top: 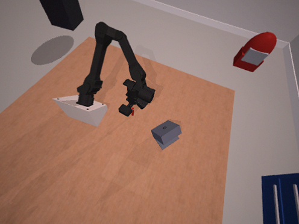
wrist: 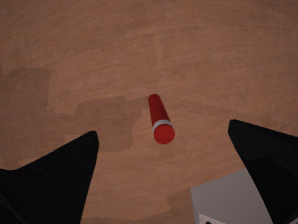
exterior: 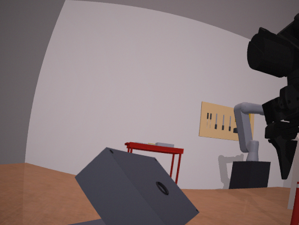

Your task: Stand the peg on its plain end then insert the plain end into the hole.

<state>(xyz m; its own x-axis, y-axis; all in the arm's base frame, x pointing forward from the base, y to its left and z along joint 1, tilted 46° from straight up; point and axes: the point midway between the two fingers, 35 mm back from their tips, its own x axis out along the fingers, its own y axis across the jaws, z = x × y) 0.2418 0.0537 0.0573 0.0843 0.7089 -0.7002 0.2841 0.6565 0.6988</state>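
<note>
Right now my gripper tip is 2 cm above the red peg. From my gripper tip the other things lie so: grey sloped panel 22 cm ahead, 7 cm to the right, 3 cm below.
</note>
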